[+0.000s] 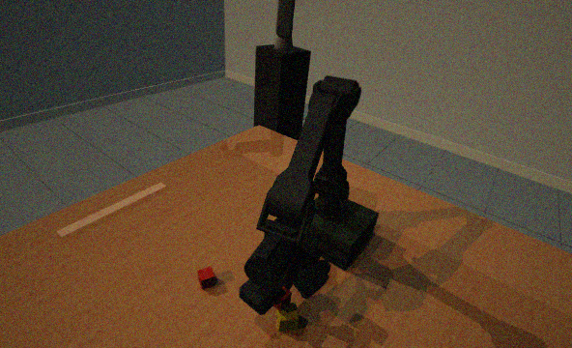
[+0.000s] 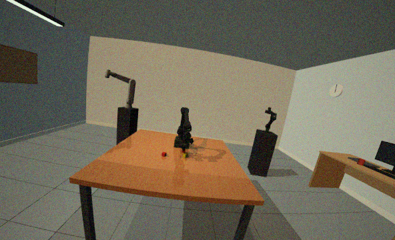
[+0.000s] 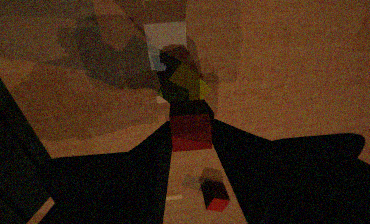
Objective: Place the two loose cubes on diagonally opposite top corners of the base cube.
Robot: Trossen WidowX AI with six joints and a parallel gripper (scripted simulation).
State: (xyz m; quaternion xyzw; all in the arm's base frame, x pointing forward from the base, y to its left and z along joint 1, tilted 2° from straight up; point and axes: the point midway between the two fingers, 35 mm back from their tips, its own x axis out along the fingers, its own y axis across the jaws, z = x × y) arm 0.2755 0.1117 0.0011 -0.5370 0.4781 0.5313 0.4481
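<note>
Right now my gripper tip is 2 cm to the right of the yellow base cube and 5 cm above it.
</note>
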